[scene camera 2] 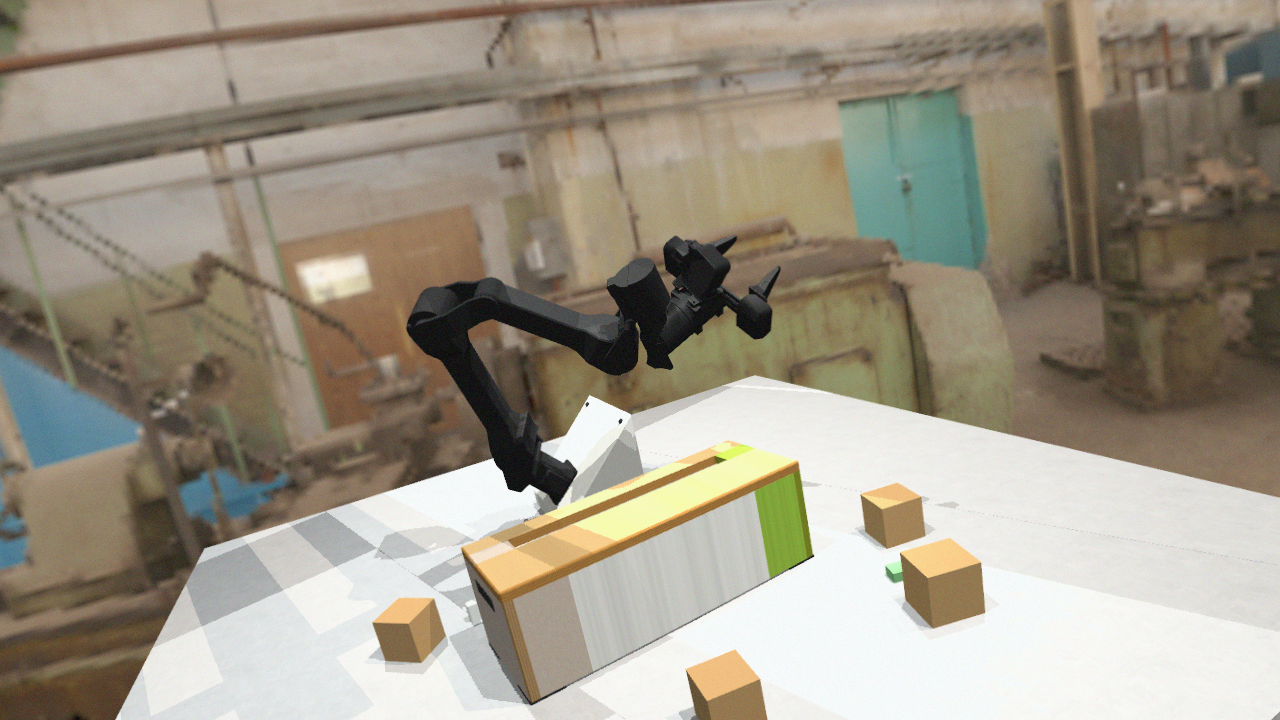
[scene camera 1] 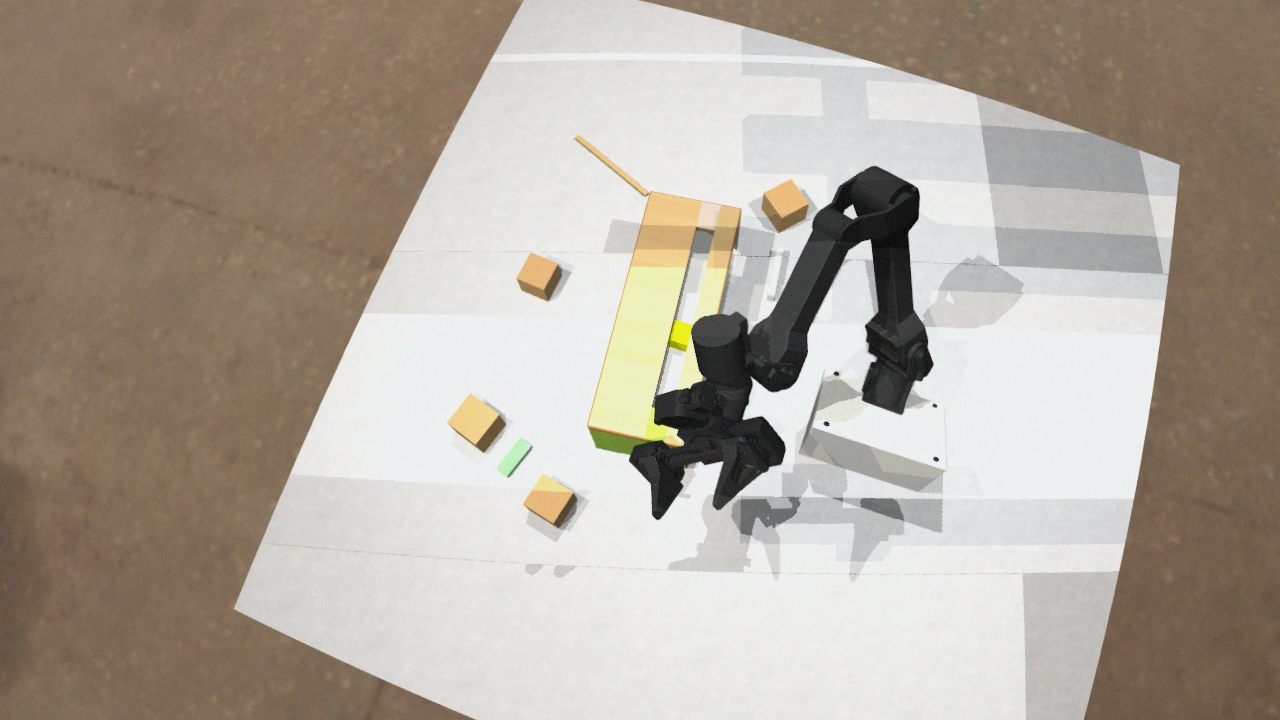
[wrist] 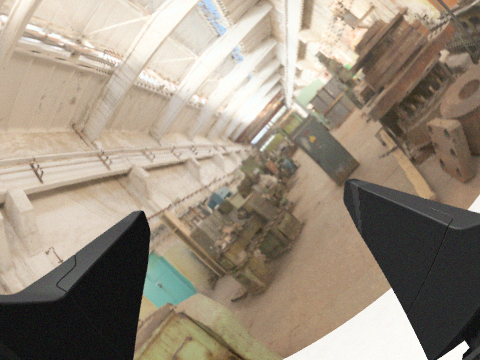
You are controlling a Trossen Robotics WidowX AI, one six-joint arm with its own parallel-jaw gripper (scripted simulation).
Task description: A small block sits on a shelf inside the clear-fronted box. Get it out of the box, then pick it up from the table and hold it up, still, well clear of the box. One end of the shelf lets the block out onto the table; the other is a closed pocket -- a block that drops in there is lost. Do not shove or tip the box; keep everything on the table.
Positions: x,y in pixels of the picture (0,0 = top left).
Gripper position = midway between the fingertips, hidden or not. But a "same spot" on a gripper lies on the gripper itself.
Labels:
my gripper: scene camera 2 757,252; scene camera 1; wrist
long box: scene camera 2; scene camera 1; not seen in the wrist view (out of frame)
same spot on my gripper: (wrist: pixel 419 244) = (scene camera 1: pixel 663 485)
same spot on long box: (scene camera 1: pixel 685 257) = (scene camera 2: pixel 561 531)

